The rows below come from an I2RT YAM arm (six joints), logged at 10 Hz.
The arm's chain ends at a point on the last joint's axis. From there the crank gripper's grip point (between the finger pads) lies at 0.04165 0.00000 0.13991 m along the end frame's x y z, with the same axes.
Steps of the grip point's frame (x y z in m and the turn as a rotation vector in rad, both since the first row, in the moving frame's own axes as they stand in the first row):
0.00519, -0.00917, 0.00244, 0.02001, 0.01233, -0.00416
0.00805, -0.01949, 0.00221, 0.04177, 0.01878, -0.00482
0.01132, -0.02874, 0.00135, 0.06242, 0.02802, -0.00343
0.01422, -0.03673, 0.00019, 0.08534, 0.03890, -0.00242
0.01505, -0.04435, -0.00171, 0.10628, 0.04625, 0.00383
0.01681, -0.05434, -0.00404, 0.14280, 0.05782, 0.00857
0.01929, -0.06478, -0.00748, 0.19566, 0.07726, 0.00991
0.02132, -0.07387, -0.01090, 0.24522, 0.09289, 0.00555
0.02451, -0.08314, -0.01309, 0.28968, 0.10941, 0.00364
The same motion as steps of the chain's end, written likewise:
0.00347, -0.00620, 0.00299, 0.02001, 0.01233, -0.00416
0.00545, -0.01346, 0.00314, 0.04177, 0.01878, -0.00482
0.00743, -0.01990, 0.00285, 0.06242, 0.02802, -0.00343
0.00883, -0.02477, 0.00243, 0.08534, 0.03890, -0.00242
0.00861, -0.02979, 0.00114, 0.10628, 0.04625, 0.00383
0.00874, -0.03500, -0.00001, 0.14280, 0.05782, 0.00857
0.00855, -0.03838, -0.00124, 0.19566, 0.07726, 0.00991
0.00856, -0.04069, -0.00232, 0.24522, 0.09289, 0.00555
0.00962, -0.04409, -0.00197, 0.28968, 0.10941, 0.00364

